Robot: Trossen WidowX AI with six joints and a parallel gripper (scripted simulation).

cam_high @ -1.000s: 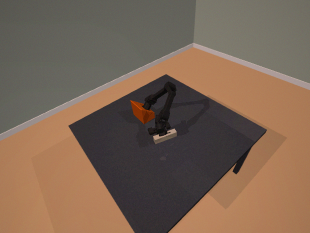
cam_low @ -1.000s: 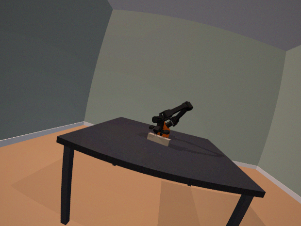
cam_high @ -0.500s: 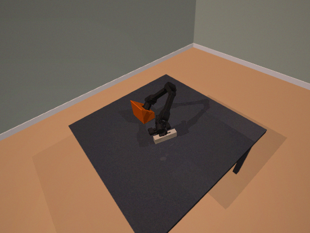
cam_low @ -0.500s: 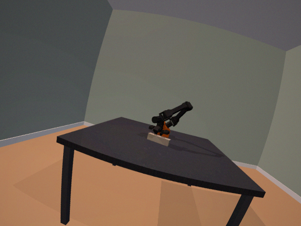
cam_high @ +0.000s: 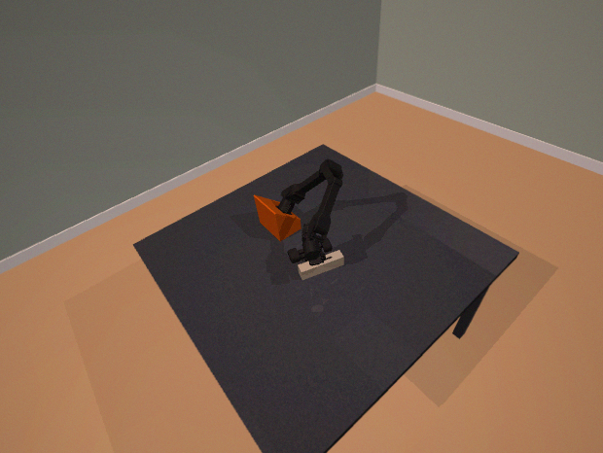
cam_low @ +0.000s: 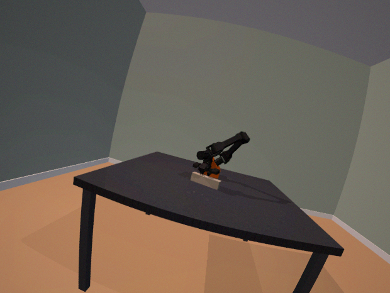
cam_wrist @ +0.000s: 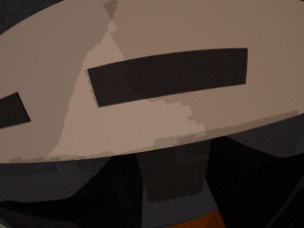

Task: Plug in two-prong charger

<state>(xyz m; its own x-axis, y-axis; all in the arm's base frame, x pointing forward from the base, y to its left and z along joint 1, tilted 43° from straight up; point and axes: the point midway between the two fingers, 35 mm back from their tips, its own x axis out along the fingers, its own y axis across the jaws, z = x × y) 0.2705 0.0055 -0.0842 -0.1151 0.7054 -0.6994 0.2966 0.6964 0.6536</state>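
Right now my gripper tip is 2 cm short of the dark charger, 1 cm to the left of it and 1 cm below it.
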